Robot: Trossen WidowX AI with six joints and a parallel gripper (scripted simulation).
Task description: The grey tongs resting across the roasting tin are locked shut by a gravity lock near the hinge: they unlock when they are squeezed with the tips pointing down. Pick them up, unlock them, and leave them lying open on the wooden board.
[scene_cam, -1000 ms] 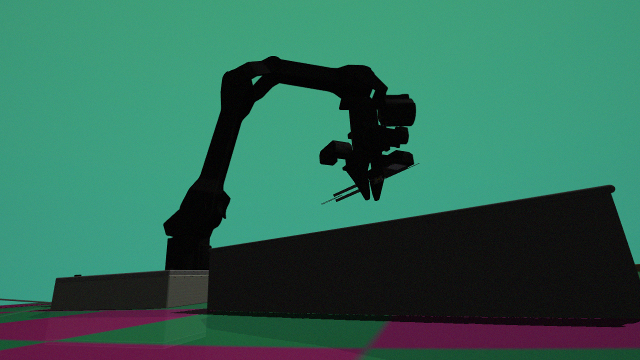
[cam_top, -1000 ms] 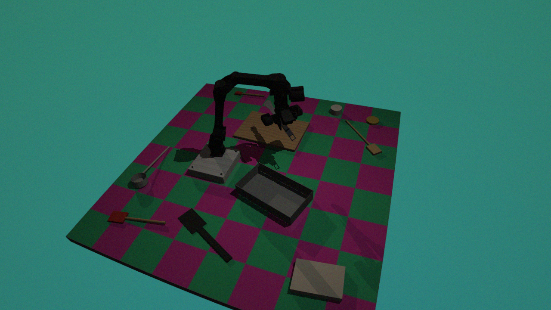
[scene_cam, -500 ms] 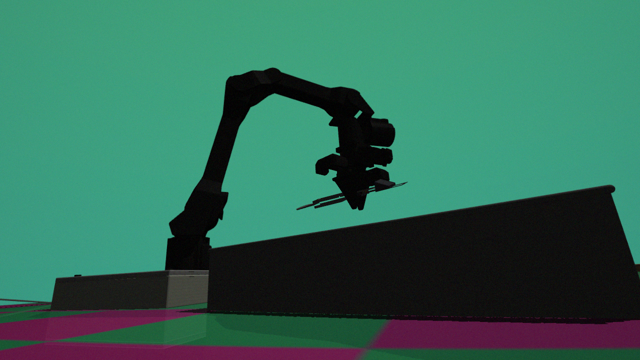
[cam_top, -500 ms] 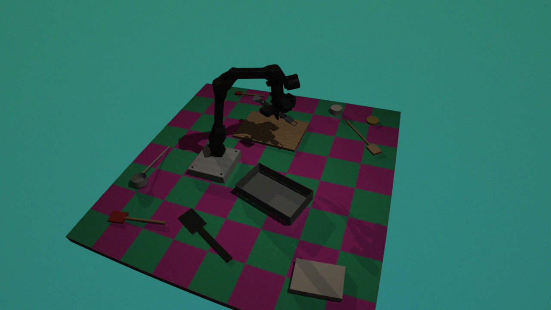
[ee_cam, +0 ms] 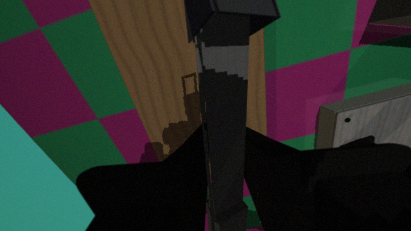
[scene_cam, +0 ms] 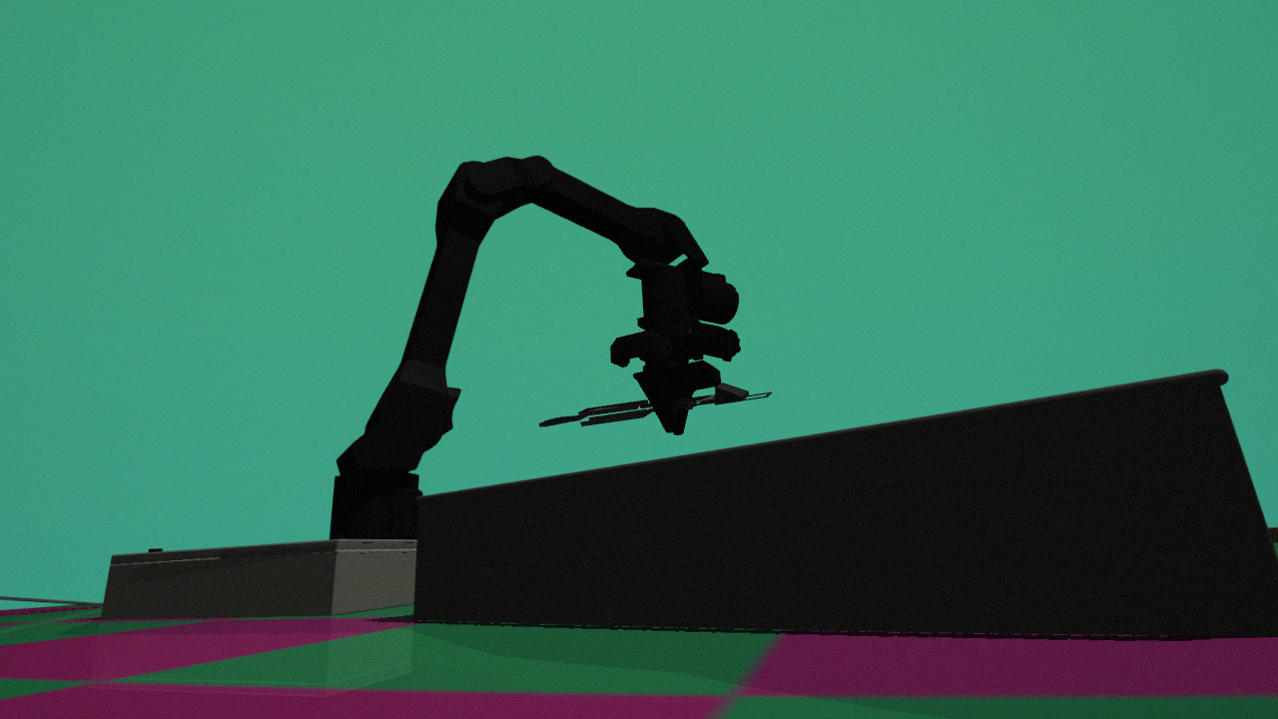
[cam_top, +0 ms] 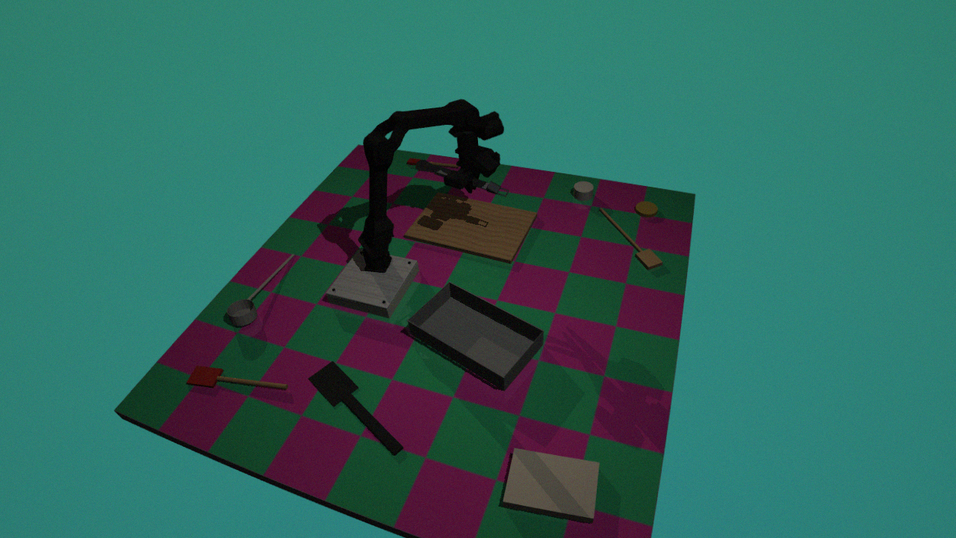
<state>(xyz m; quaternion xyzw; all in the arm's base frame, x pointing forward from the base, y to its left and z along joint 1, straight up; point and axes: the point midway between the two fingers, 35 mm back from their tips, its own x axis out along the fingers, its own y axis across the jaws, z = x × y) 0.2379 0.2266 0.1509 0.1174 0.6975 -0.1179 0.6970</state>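
Now: the wooden board 2 cm behind my gripper tip, 2 cm to the left of it and 15 cm below it. From my gripper tip the other things lie so: roasting tin: 9 cm ahead, 42 cm to the right, 13 cm below; then black spatula: 16 cm behind, 66 cm to the right, 16 cm below; then disc: 53 cm ahead, 18 cm to the left, 15 cm below.
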